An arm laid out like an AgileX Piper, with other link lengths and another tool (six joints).
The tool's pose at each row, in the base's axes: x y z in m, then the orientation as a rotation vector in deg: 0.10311 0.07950 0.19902 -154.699 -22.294 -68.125; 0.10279 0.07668 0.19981 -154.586 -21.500 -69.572; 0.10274 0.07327 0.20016 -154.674 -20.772 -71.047; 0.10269 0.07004 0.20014 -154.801 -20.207 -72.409; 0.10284 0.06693 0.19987 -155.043 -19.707 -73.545; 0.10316 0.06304 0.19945 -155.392 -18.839 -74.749; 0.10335 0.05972 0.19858 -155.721 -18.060 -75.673; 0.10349 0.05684 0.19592 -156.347 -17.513 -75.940; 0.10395 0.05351 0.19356 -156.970 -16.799 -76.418; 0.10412 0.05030 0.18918 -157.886 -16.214 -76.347; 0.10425 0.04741 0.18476 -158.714 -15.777 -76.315; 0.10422 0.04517 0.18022 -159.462 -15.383 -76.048
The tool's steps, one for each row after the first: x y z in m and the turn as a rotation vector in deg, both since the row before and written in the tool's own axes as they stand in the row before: -0.00010 0.00255 -0.00147 -0.656 0.902 0.247; -0.00032 0.00323 -0.00110 -0.835 0.830 0.137; -0.00055 0.00309 -0.00078 -0.799 0.736 0.038; -0.00059 0.00304 -0.00041 -0.788 0.559 0.007; -0.00071 0.00385 -0.00031 -0.978 0.570 0.190; -0.00105 0.00327 0.00004 -0.826 0.415 0.193; -0.00241 0.00284 0.00123 -0.731 -0.065 0.093; -0.00204 0.00334 0.00125 -0.856 0.056 0.150; -0.00378 0.00313 0.00234 -0.825 -0.354 0.087; -0.00377 0.00278 0.00245 -0.743 -0.303 0.011; -0.00386 0.00207 0.00254 -0.568 -0.402 0.055
